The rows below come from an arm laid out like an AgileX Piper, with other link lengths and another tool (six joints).
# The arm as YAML. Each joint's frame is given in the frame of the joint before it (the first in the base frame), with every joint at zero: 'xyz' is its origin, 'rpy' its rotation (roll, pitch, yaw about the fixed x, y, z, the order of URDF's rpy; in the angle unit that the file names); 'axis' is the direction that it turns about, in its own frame. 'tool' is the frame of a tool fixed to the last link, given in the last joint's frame.
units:
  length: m
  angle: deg
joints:
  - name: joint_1
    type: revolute
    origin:
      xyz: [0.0, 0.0, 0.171]
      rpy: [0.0, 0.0, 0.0]
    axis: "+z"
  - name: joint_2
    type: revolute
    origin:
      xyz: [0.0, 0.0, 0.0]
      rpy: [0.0, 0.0, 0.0]
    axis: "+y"
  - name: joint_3
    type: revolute
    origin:
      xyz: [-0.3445, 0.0, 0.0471]
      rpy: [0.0, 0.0, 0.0]
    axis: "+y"
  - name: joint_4
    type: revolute
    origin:
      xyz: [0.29, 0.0, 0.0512]
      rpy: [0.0, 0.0, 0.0]
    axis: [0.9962, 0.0, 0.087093]
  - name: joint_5
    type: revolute
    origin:
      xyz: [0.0, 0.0, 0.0]
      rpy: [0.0, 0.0, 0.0]
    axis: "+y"
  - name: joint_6
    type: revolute
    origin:
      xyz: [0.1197, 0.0, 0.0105]
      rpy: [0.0, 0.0, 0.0]
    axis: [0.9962, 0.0, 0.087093]
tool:
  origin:
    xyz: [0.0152, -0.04, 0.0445]
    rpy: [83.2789, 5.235, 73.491]
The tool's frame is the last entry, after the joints.
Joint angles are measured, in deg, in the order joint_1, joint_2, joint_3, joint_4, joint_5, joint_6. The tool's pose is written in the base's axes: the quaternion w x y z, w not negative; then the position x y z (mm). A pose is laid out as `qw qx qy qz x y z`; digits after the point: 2 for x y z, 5 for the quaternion.
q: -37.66, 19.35, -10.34, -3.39, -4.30, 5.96
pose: 0.68713 0.65428 0.24343 0.20129 73.08 -108.54 376.61
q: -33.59, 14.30, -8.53, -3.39, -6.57, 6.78
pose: 0.70338 0.62016 0.24196 0.24923 65.44 -93.33 377.95
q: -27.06, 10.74, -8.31, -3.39, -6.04, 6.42
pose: 0.70212 0.58988 0.26636 0.29685 64.88 -79.59 381.57
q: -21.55, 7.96, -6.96, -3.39, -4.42, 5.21
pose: 0.69148 0.57257 0.29964 0.32287 66.85 -70.18 373.16
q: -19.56, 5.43, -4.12, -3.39, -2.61, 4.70
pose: 0.67913 0.57538 0.32086 0.32369 67.85 -67.19 352.17
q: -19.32, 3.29, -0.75, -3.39, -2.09, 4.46
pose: 0.67189 0.58179 0.33098 0.31709 67.98 -66.74 329.27
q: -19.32, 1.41, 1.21, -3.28, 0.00, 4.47
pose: 0.66206 0.59245 0.33977 0.30859 67.73 -67.07 312.39
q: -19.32, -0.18, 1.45, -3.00, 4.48, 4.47
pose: 0.64721 0.60815 0.35139 0.29629 67.34 -67.76 301.96
